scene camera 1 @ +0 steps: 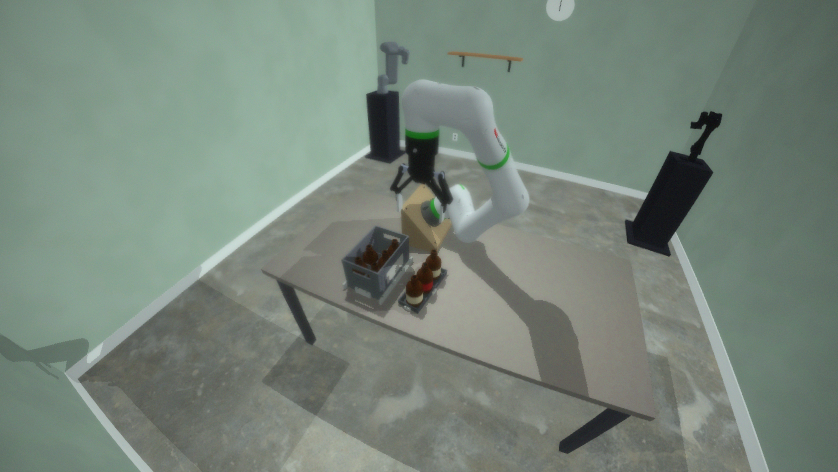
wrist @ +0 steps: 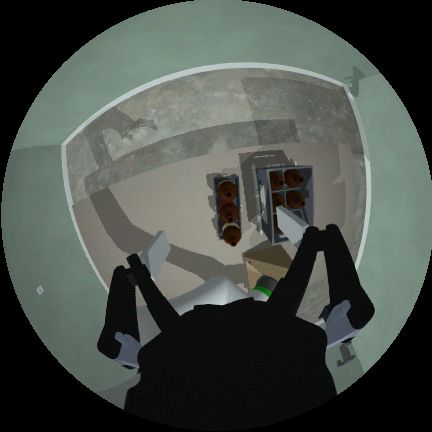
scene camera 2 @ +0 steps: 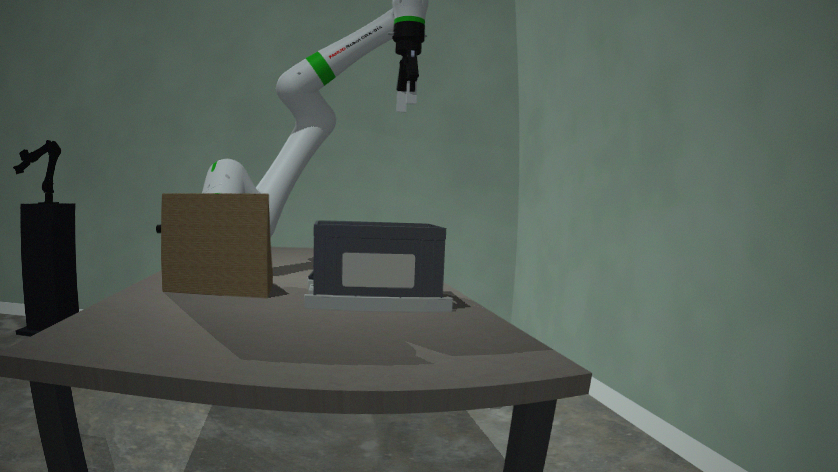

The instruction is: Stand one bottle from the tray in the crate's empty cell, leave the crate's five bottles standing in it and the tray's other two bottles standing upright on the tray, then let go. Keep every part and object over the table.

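Pixels of known places: gripper, fingertip midpoint: (scene camera 1: 420, 214) (wrist: 220, 228) (scene camera 2: 406, 108); arm's base, origin of the base link: (scene camera 1: 430, 213) (wrist: 269, 286) (scene camera 2: 215, 236).
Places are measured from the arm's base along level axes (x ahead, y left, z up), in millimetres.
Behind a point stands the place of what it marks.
Note:
My gripper (scene camera 1: 421, 209) {x 488, y 188, z 358 mm} (scene camera 2: 406, 100) {x 488, y 188, z 358 mm} (wrist: 220, 228) {x 488, y 188, z 358 mm} is open and empty, pointing down high above the table. Three brown bottles stand upright in a row on the dark tray (scene camera 1: 404, 303) {x 519, y 135, z -106 mm} (wrist: 218, 179) {x 510, y 183, z -125 mm}: a cream-labelled one (scene camera 1: 414, 291) {x 500, y 173, z -23 mm} (wrist: 227, 190) {x 483, y 159, z 29 mm}, a red-labelled one (scene camera 1: 425, 279) {x 415, y 181, z -28 mm} (wrist: 229, 213) {x 399, y 161, z 12 mm} and another cream-labelled one (scene camera 1: 433, 265) {x 324, y 175, z -26 mm} (wrist: 231, 234) {x 310, y 161, z -7 mm} nearest the arm's base. The grey crate (scene camera 1: 358, 282) {x 546, y -85, z -64 mm} (scene camera 2: 328, 263) {x 309, y -166, z -34 mm} (wrist: 309, 185) {x 473, y -153, z 25 mm} stands beside the tray. Brown bottles stand inside it. In the wrist view its empty cell is at the lower right, partly hidden by a fingertip.
The crate sits in a light grey low frame (scene camera 2: 378, 303) {x 414, y -173, z -113 mm} on the table (scene camera 1: 498, 328) {x 433, y 536, z -130 mm} (scene camera 2: 293, 375) {x 278, y -611, z -130 mm}. A wooden block (scene camera 1: 415, 225) {x 153, y -12, z 18 mm} (scene camera 2: 215, 246) {x 29, y -102, z -15 mm} (wrist: 262, 257) {x 151, y 28, z -54 mm} stands by the arm's base, close to the crate and tray. Dark pedestals (scene camera 1: 668, 202) (scene camera 2: 49, 263) stand off the table.

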